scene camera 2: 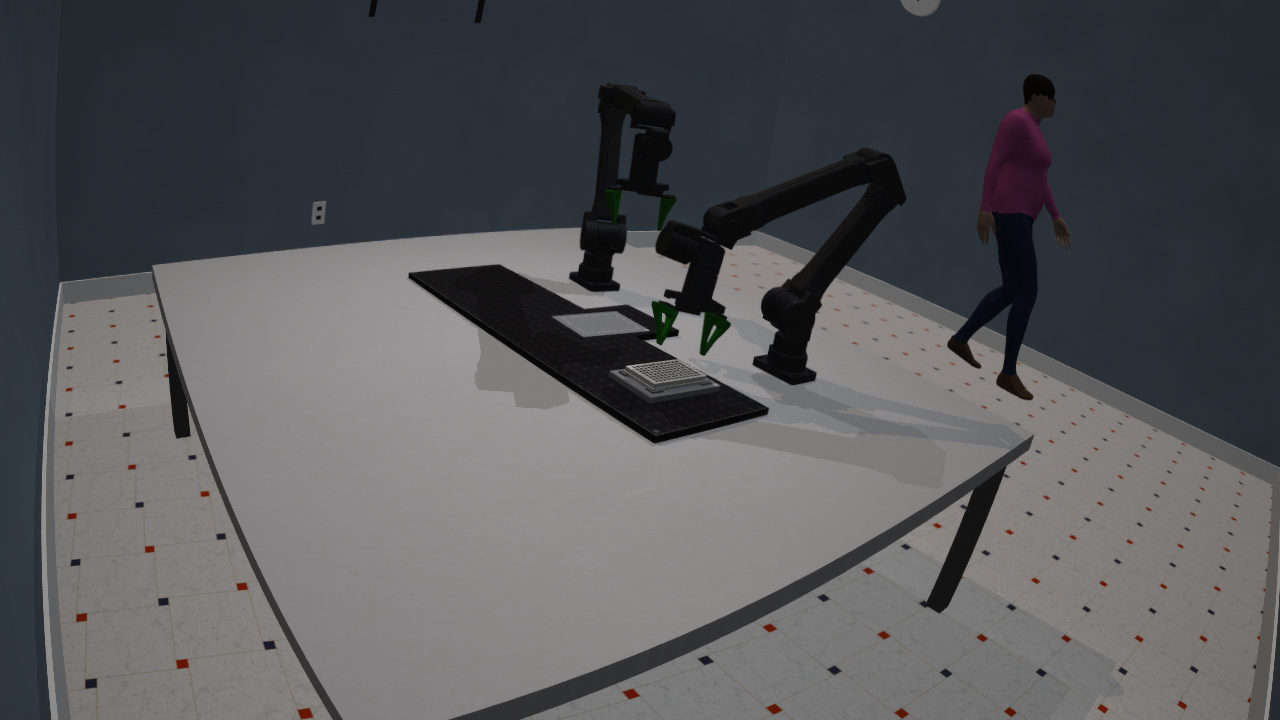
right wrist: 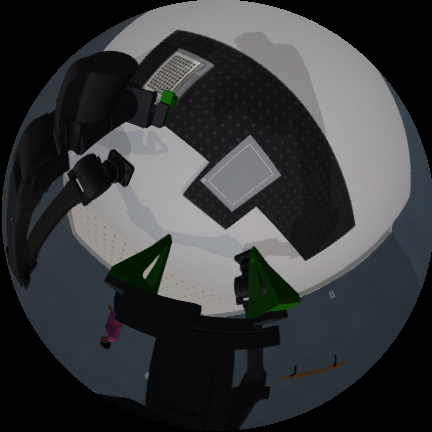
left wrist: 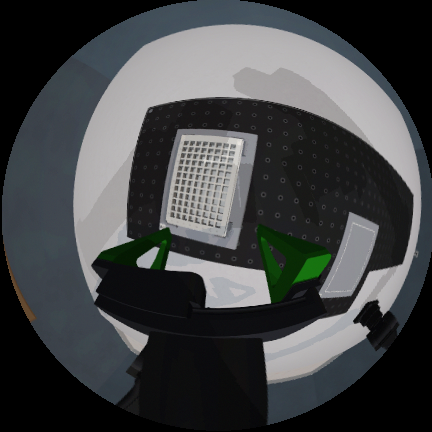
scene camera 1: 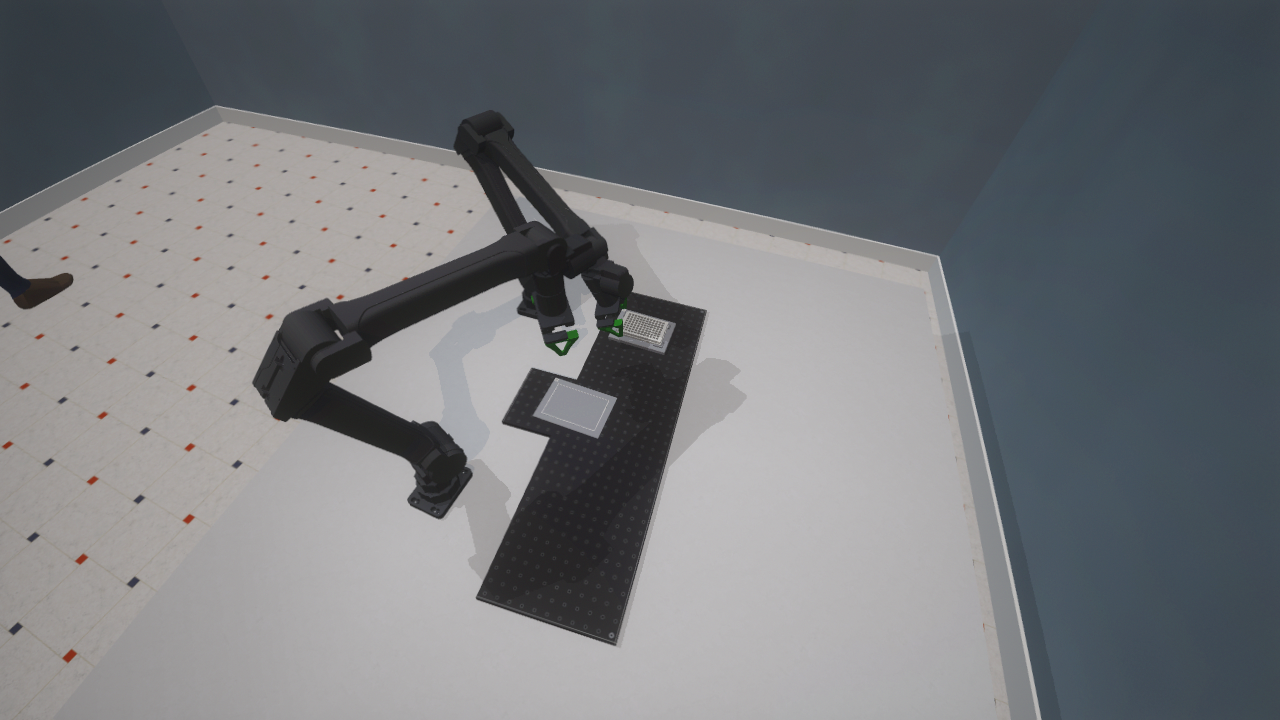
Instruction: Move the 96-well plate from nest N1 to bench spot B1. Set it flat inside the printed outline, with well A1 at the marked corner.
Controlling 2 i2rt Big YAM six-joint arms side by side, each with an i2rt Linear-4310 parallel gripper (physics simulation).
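Places are measured from the left arm's base along level axes (x ahead, y left, z up), in centimetres.
Pixels of known places: left gripper, fingertip midpoint: (scene camera 2: 680, 349) (right wrist: 157, 92) (left wrist: 212, 230) (scene camera 1: 622, 322); right gripper, fingertip midpoint: (scene camera 2: 636, 227) (right wrist: 210, 244) (scene camera 1: 557, 338); left arm's base, link origin: (scene camera 2: 784, 372) (right wrist: 119, 167); right arm's base, link origin: (scene camera 2: 593, 284) (left wrist: 365, 310) (scene camera 1: 441, 488).
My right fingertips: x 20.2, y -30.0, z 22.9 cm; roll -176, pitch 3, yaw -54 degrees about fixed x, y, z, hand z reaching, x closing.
Ahead of a thing's pixels: the offset from my right fingertips to its top centre. "pt": to the spot under its first point. Level surfaces: height alone.
The white 96-well plate {dz -19.0, dx +12.4, dy +28.8 cm} (scene camera 1: 644, 327) (scene camera 2: 667, 371) (left wrist: 205, 182) (right wrist: 172, 74) rests on the grey nest N1 {dz -19.8, dx +12.4, dy +28.8 cm} (scene camera 2: 657, 392) (left wrist: 246, 175) (right wrist: 206, 67). B1 is a flat grey pad {pt dz -21.4, dx +4.3, dy -1.7 cm} (scene camera 1: 575, 407) (scene camera 2: 599, 323) (left wrist: 352, 257) (right wrist: 242, 172) with a thin white outline and no plate on it. A small mark shows at its left corner in the right wrist view. My left gripper (scene camera 1: 613, 327) (scene camera 2: 682, 347) (left wrist: 212, 230) is open and empty, above and beside the plate's near short end. My right gripper (scene camera 1: 562, 342) (scene camera 2: 637, 223) (right wrist: 210, 244) is open and empty, higher up and off the board.
A black perforated board {dz -21.6 cm} (scene camera 1: 581, 537) (scene camera 2: 483, 300) (left wrist: 300, 175) (right wrist: 320, 200) carries the nest and the pad, which lies partly on a side tab. It lies on a white table {dz -22.9 cm} (scene camera 1: 805, 501) (scene camera 2: 402, 501). The two grippers are near each other in scene camera 1. A person (scene camera 2: 1020, 170) walks beyond the table.
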